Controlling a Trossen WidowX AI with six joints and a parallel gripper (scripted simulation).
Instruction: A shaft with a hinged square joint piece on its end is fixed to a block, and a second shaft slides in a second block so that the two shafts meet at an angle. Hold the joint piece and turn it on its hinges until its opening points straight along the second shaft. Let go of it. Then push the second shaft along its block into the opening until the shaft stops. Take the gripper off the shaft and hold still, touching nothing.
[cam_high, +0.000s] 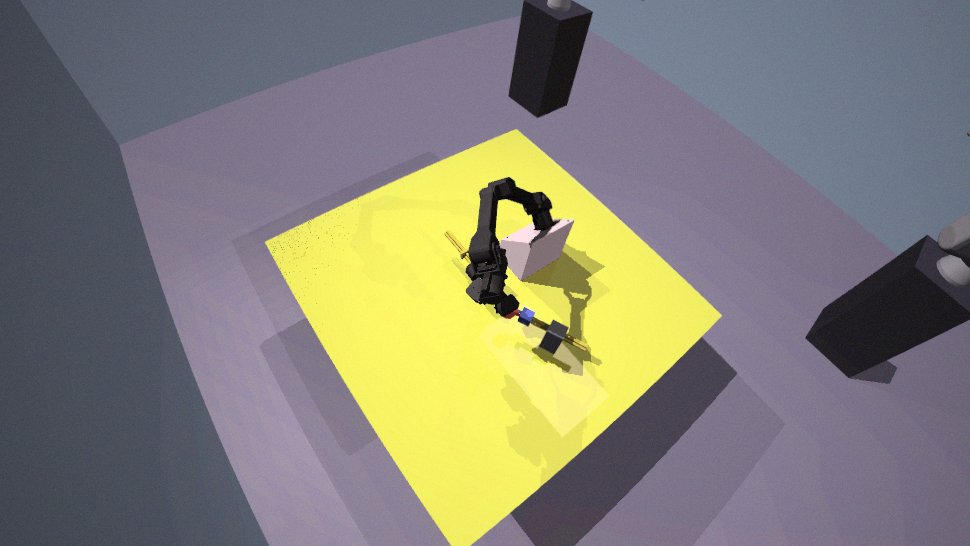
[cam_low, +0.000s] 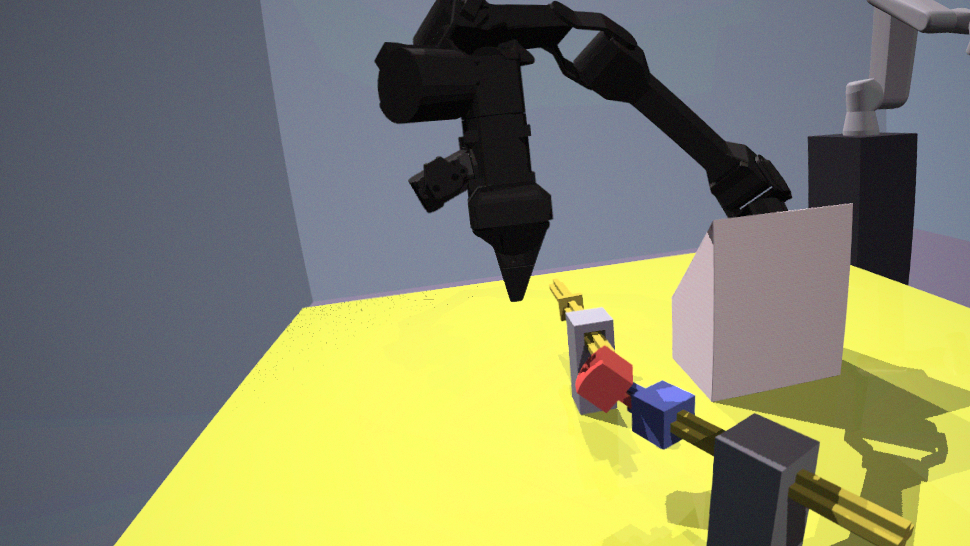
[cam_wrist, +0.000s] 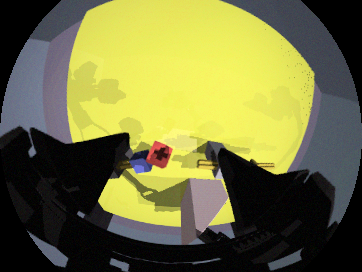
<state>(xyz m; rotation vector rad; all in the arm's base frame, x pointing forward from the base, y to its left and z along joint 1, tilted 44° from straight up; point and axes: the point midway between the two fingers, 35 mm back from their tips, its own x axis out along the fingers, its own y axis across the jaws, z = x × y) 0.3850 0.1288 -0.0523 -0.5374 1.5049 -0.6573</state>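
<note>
Right now the red joint piece is 80 mm behind my gripper tip, 30 mm to the left of it and 100 mm below it.
</note>
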